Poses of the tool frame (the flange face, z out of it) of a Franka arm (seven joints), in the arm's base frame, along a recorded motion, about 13 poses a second.
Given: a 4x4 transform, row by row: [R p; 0 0 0 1], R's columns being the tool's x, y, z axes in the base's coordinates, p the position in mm. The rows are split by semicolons.
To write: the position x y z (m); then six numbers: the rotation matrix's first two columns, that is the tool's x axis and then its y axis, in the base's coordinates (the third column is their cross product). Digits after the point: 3 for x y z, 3 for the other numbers.
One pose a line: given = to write
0.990 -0.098 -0.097 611; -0.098 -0.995 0.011 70; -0.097 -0.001 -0.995 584; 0 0 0 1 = 0.611 0.070 0.584 0.990 -0.098 -0.097 -0.098 -0.995 -0.001
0.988 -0.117 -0.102 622; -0.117 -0.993 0.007 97; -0.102 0.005 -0.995 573; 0 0 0 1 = 0.622 0.097 0.573 0.988 -0.117 -0.102 -0.117 -0.993 0.005
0.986 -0.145 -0.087 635; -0.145 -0.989 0.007 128; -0.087 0.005 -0.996 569; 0 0 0 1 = 0.635 0.128 0.569 0.986 -0.145 -0.087 -0.145 -0.989 0.005
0.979 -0.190 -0.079 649; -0.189 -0.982 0.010 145; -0.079 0.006 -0.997 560; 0 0 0 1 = 0.649 0.145 0.560 0.979 -0.189 -0.079 -0.190 -0.982 0.006
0.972 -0.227 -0.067 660; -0.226 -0.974 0.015 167; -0.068 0.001 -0.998 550; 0 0 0 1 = 0.660 0.167 0.550 0.972 -0.226 -0.068 -0.227 -0.974 0.001
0.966 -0.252 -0.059 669; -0.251 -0.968 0.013 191; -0.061 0.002 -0.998 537; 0 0 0 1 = 0.669 0.191 0.537 0.966 -0.251 -0.061 -0.252 -0.968 0.002
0.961 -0.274 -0.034 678; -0.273 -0.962 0.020 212; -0.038 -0.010 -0.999 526; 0 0 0 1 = 0.678 0.212 0.526 0.961 -0.273 -0.038 -0.274 -0.962 -0.010
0.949 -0.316 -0.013 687; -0.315 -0.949 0.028 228; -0.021 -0.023 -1.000 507; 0 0 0 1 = 0.687 0.228 0.507 0.949 -0.315 -0.021 -0.316 -0.949 -0.023
